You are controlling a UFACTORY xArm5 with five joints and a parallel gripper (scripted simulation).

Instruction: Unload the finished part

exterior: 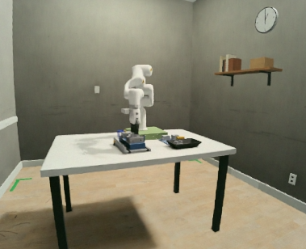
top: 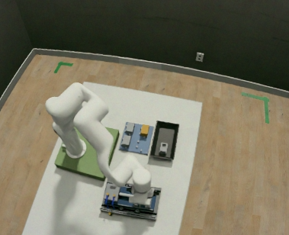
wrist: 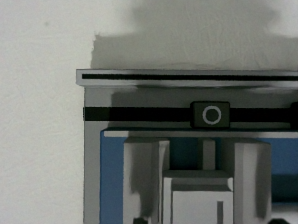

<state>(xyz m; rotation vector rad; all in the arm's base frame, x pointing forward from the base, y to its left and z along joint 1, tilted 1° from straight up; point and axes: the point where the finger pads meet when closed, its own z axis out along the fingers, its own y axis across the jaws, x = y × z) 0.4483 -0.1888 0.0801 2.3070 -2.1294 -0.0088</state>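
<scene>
The grey pocketed block is 40 mm ahead of my hand, 330 mm to the left of it and 100 mm below it. Also, from my hand: blue plate (130 mm behind, 370 mm to the left, 130 mm below); orange block (100 mm behind, 420 mm to the left, 110 mm below).
</scene>
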